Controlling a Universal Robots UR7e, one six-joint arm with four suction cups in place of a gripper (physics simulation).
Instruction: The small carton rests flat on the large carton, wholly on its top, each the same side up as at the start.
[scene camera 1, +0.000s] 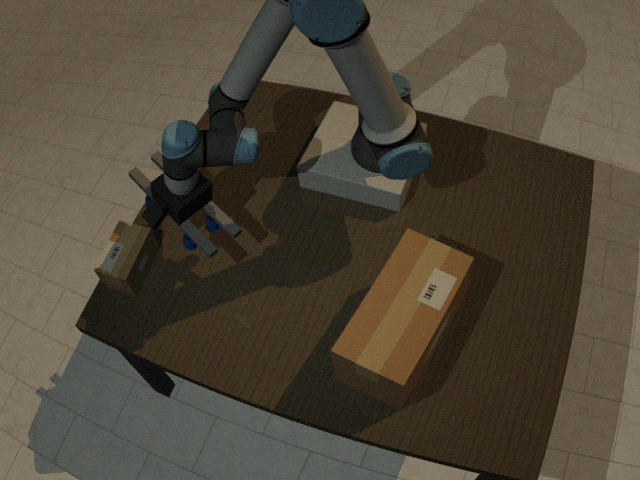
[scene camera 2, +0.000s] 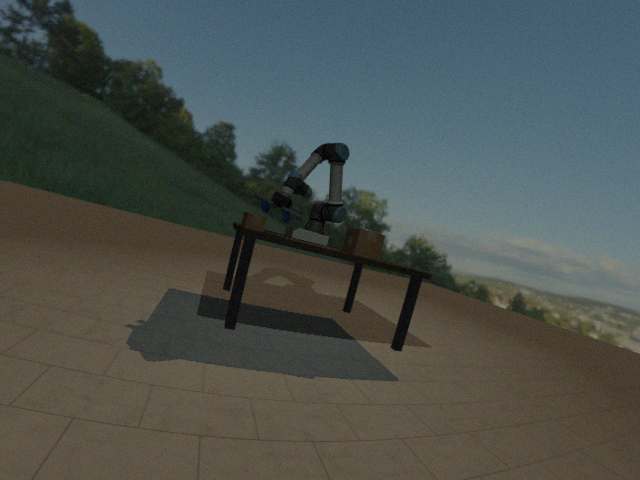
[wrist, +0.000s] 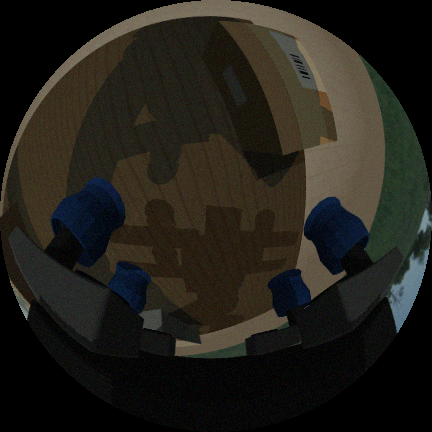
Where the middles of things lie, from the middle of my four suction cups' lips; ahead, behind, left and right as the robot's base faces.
I see my suction cup 140 mm short of the small carton (wrist: 276, 100), 100 mm to the left of it and 80 mm above it. Round my suction cup: large carton (scene camera 1: 384, 349) (550 mm to the left, 40 mm below, 10 mm behind).
